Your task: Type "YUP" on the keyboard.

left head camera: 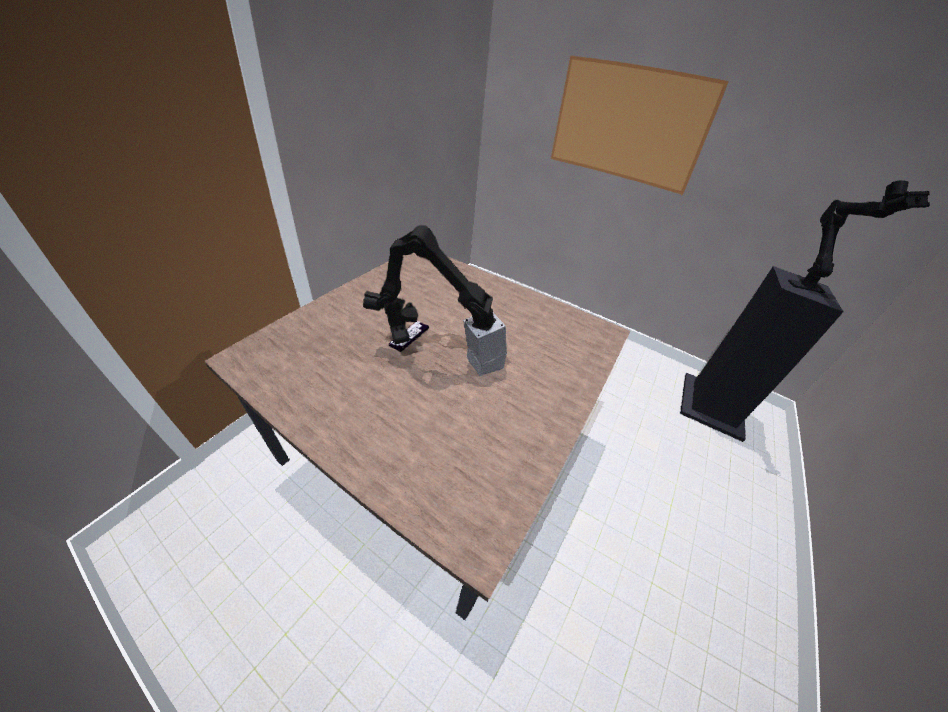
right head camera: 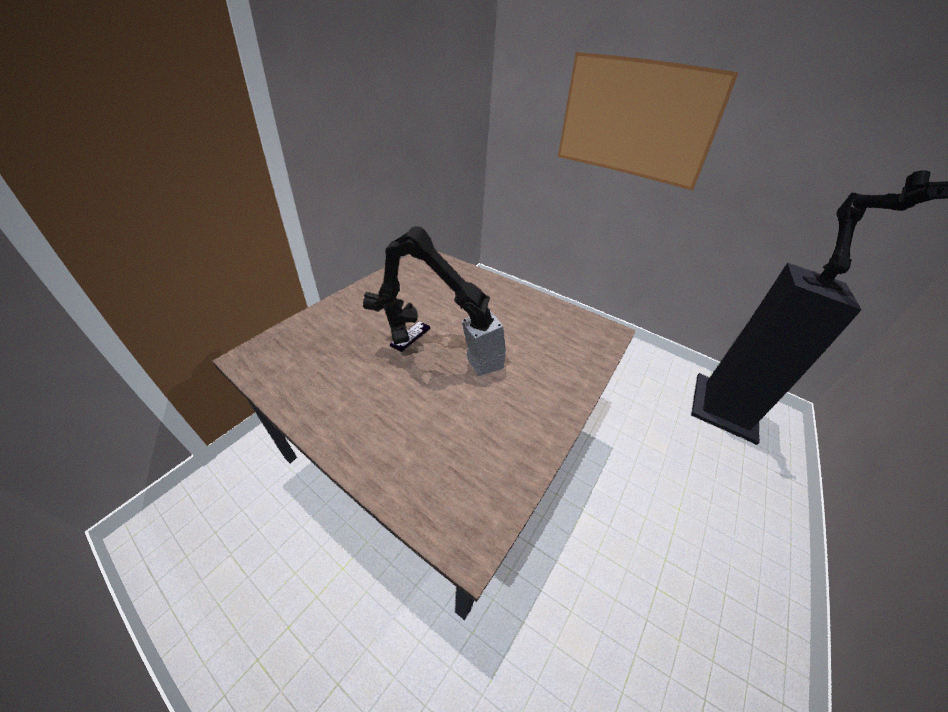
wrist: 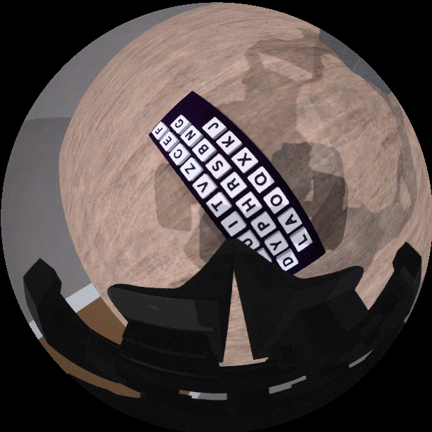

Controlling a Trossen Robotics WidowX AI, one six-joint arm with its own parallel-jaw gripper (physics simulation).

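Seen in the pictures: arm's base, origin of its link: (left head camera: pixel 484 322) (right head camera: pixel 481 322).
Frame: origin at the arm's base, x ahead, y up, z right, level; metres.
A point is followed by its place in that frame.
Observation:
The dark purple keyboard (left head camera: pixel 417 333) @[x 0.294, y -0.189, z 0.000 m] (right head camera: pixel 419 332) @[x 0.295, y -0.187, z 0.006 m] (wrist: pixel 231 184) with white letter keys lies on the table, slanting across the wrist view. My gripper (left head camera: pixel 399 339) @[x 0.342, y -0.174, z -0.059 m] (right head camera: pixel 400 338) @[x 0.342, y -0.174, z -0.059 m] (wrist: pixel 231 244) is shut and empty, its fingers pointing down at the keyboard. In the wrist view the fingertips overlap the keyboard's lower end beside the I key (wrist: pixel 232 223) and cover part of the U key (wrist: pixel 249 239). The Y key (wrist: pixel 275 244) and P key (wrist: pixel 262 225) show to the right of the tips. Whether the tips touch a key cannot be told.
The wooden table (left head camera: pixel 459 459) @[x -0.157, y -0.205, z -0.389 m] (right head camera: pixel 459 459) @[x -0.170, y -0.205, z -0.381 m] carries my arm's grey base block (left head camera: pixel 486 348) @[x -0.040, y -0.069, z -0.040 m] (right head camera: pixel 485 348) @[x -0.042, y -0.071, z -0.036 m], right of the keyboard in the head views. A second black arm (left head camera: pixel 827 229) (right head camera: pixel 844 226) stands on a dark pedestal (left head camera: pixel 754 352) (right head camera: pixel 770 356) away from the table.

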